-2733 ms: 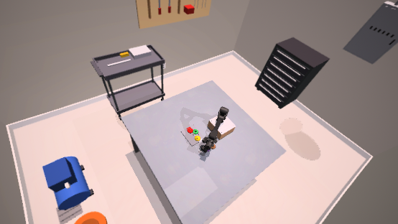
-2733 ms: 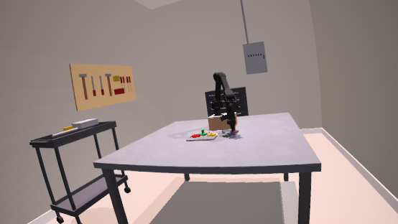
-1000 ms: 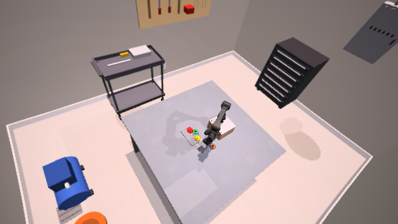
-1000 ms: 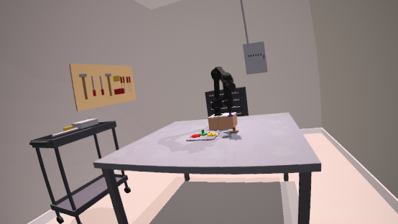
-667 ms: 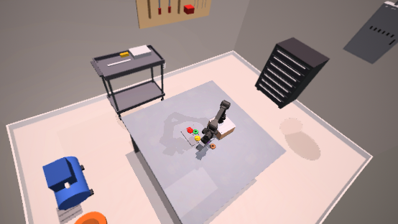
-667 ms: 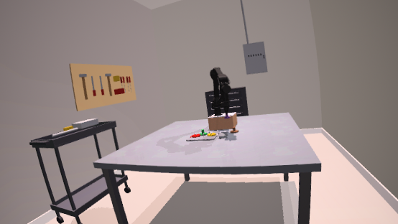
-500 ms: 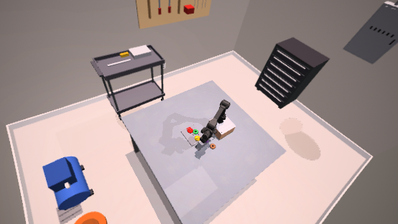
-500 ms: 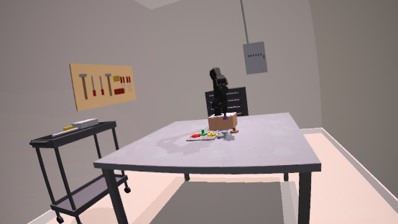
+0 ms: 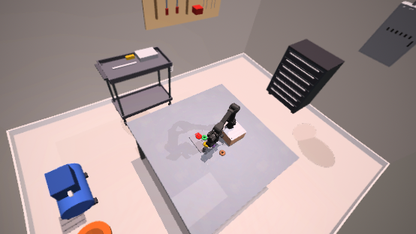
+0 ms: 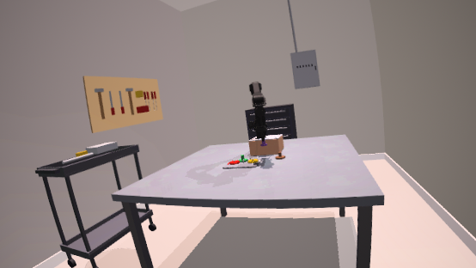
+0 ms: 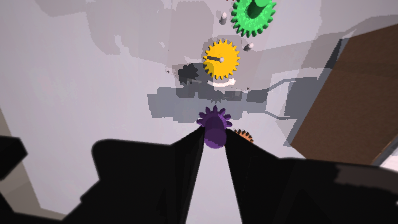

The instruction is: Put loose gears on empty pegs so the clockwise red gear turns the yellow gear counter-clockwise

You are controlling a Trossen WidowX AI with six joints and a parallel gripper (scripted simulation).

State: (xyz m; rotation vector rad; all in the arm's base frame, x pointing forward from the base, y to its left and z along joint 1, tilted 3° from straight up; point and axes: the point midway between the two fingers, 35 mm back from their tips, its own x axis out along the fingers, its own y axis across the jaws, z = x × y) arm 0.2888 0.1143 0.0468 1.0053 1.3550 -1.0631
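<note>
Now: gripper tip 10 mm past the green gear, 160 mm to the left of it and 110 mm above it. Also, from my gripper tip: purple gear: 10 mm below; then red gear: 30 mm ahead, 200 mm to the right, 120 mm below; then yellow gear: 10 mm ahead, 80 mm to the right, 120 mm below.
</note>
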